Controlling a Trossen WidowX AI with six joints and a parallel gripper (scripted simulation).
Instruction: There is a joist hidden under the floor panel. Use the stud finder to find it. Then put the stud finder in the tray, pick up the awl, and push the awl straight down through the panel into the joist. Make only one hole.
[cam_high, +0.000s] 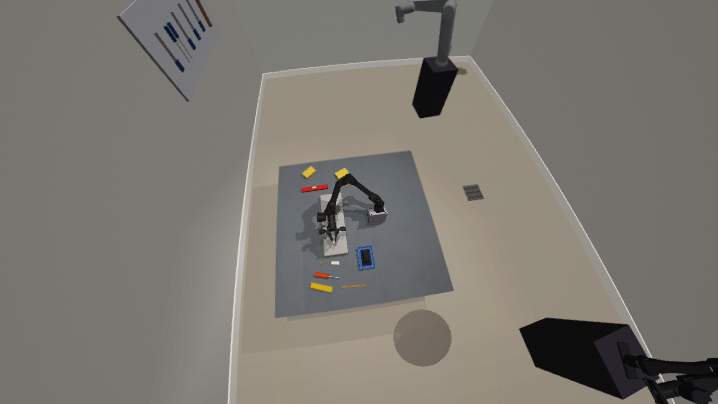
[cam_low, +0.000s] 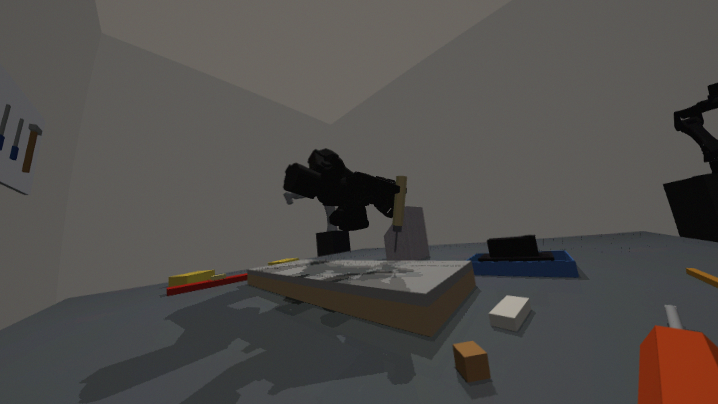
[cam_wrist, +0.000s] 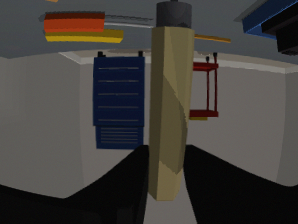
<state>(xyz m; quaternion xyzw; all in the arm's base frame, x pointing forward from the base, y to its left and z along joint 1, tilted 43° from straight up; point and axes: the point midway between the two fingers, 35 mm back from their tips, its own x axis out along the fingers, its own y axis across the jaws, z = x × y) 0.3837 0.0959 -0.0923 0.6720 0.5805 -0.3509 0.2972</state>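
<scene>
The awl is 5 cm below my gripper tip and 2 cm to the right of it. Also, from my gripper tip: brown cube 16 cm below, 13 cm ahead, 9 cm to the left; white block 16 cm below, 12 cm to the left, 3 cm ahead; black stud finder 20 cm behind, 15 cm to the left, 12 cm below.
</scene>
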